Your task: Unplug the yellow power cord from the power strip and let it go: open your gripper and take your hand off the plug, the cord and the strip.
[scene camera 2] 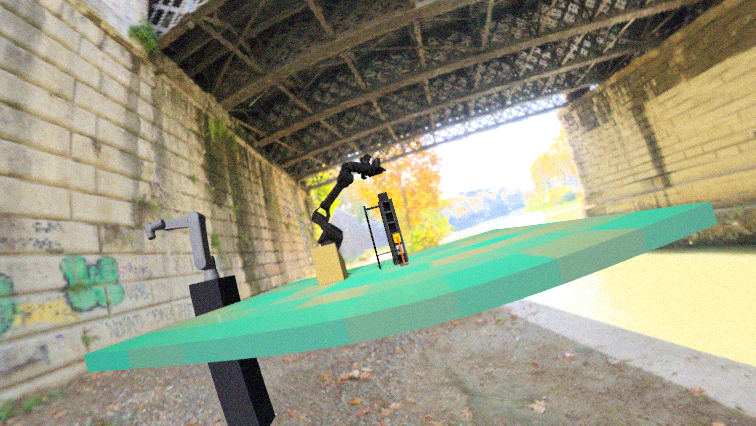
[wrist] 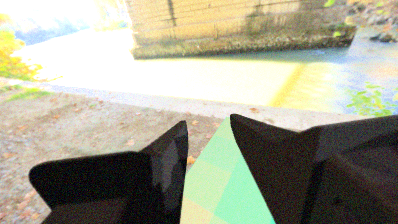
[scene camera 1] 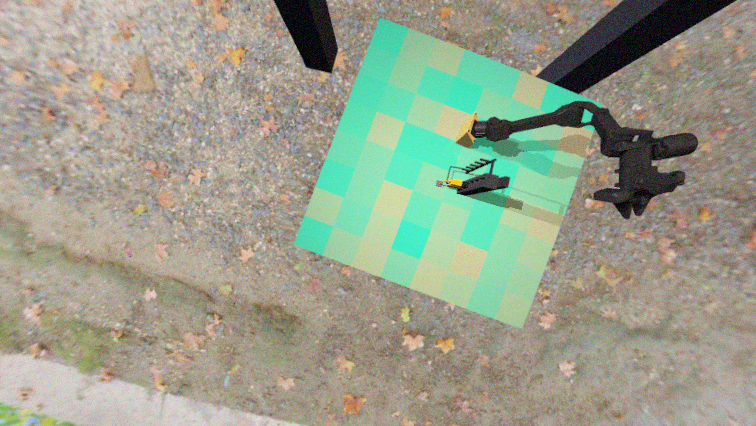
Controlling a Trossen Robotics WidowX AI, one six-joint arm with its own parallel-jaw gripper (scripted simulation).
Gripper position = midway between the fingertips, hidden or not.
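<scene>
My gripper (scene camera 1: 632, 217). Gripper again (wrist: 208, 122).
</scene>
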